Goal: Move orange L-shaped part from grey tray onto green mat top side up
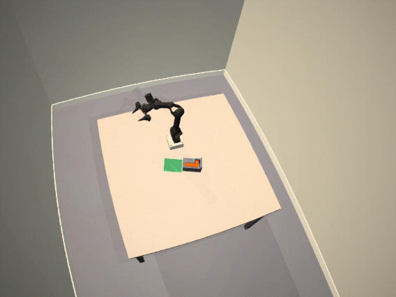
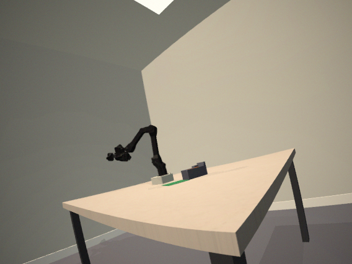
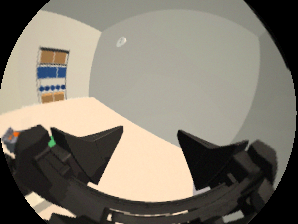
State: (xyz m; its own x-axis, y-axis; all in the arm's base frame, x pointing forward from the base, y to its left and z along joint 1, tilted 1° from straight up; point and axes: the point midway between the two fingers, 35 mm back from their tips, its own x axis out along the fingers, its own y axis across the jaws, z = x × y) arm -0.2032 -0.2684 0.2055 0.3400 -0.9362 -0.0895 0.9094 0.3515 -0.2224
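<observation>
Right now the orange L-shaped part is 450 mm ahead of my gripper tip, 350 mm to the left of it and 200 mm below it. From my gripper tip the other things lie so: green mat: 380 mm ahead, 270 mm below, 200 mm to the left.
</observation>
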